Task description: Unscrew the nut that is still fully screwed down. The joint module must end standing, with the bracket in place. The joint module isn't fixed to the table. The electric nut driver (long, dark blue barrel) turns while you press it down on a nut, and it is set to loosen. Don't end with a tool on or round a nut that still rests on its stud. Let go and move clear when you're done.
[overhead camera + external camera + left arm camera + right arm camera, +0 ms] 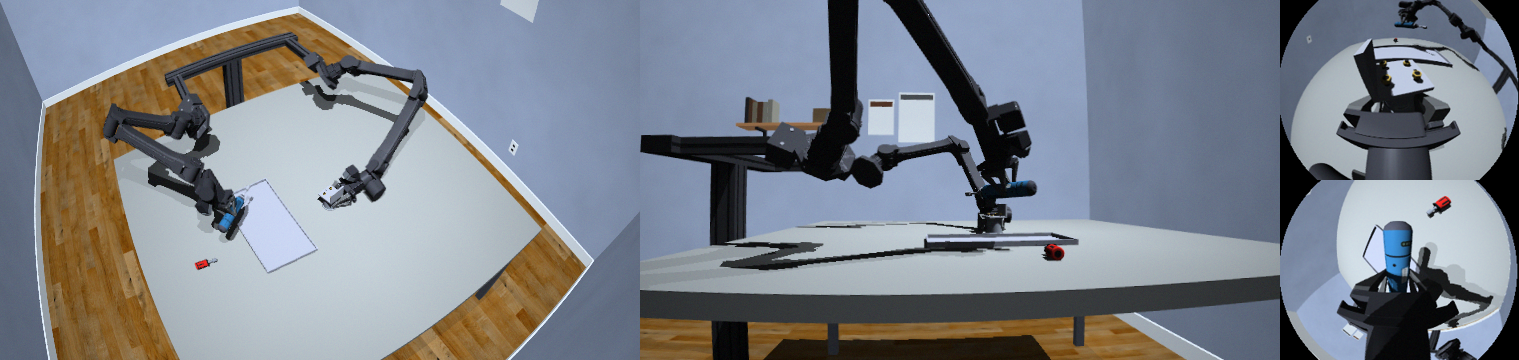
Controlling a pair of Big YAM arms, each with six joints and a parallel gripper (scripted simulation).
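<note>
The bracket lies 50 mm above my left hand. The rest, counted from my left hand: red tool 590 mm to the right, 30 mm ahead, 10 mm below.
</note>
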